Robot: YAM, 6 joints.
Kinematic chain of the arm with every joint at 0, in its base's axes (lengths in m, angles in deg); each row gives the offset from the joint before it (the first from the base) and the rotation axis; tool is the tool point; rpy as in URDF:
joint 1: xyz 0 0 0.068 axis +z
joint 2: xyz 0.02 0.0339 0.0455 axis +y
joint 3: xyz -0.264 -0.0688 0 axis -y
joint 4: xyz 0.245 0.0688 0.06 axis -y
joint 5: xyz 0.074 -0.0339 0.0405 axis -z
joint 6: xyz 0.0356 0 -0.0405 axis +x
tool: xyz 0 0 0 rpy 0 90 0
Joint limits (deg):
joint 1: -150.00..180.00
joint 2: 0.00..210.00
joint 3: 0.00..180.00
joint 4: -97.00..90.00
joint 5: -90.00..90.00
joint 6: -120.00..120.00
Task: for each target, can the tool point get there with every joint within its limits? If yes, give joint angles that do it. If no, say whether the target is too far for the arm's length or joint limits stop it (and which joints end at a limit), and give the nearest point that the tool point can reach.
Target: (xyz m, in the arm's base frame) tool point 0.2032 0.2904 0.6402
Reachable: yes | joints 56.87 121.74 166.09 10.44 18.75 -89.77
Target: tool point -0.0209 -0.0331 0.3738
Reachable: yes | joints -83.93 25.94 62.48 -66.07 43.04 -5.40
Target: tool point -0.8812 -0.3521 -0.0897
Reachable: no: too far | nearest point -0.5509 -0.3033 -0.0211 | short by 0.341 m
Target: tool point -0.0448 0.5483 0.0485
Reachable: yes | joints 95.27 171.97 159.56 -68.89 9.32 -2.21
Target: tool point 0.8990 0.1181 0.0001
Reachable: no: too far | nearest point 0.6353 0.0835 0.0341 | short by 0.268 m
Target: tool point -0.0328 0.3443 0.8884
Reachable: no: too far | nearest point -0.0249 0.2614 0.6904 | short by 0.215 m
